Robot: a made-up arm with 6 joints.
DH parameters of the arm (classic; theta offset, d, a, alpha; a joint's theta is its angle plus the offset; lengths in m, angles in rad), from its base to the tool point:
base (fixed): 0.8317 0 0.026 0
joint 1: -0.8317 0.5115 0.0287 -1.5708
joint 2: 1.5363 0 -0.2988 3.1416
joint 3: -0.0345 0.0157 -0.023 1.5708
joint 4: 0 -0.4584 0.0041 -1.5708
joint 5: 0 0.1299 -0.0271 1.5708
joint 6: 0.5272 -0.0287 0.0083 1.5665
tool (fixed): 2.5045 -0.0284 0 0
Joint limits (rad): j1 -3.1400..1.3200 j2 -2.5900..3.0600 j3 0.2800..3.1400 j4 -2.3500..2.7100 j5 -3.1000..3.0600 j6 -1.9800..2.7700
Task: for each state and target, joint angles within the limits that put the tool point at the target. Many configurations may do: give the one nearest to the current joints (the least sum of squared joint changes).
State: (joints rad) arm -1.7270 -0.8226 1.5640 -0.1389 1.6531 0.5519
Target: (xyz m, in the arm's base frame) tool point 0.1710 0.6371 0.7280
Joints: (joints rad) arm -2.0741 -0.8959 2.0528 0.0005 1.7142 0.6759
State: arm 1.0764 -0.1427 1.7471 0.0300 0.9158 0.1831
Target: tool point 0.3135 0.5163 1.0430
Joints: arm 1.3200 0.7057 1.2240 0.1530 0.9252 0.2393
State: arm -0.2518 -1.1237 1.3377 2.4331 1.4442 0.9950
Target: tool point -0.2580 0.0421 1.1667
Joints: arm 0.2755 -0.5276 1.0865 2.2550 1.4379 1.0054
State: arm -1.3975 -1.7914 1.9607 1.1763 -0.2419 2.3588
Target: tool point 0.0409 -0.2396 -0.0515
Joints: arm -1.3876 -2.4973 2.8532 1.1879 -0.1789 2.3283
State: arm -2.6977 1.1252 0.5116 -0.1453 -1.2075 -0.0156
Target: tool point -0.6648 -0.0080 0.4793
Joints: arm -2.8543 0.7802 0.3112 -0.2011 -1.2548 -0.0725
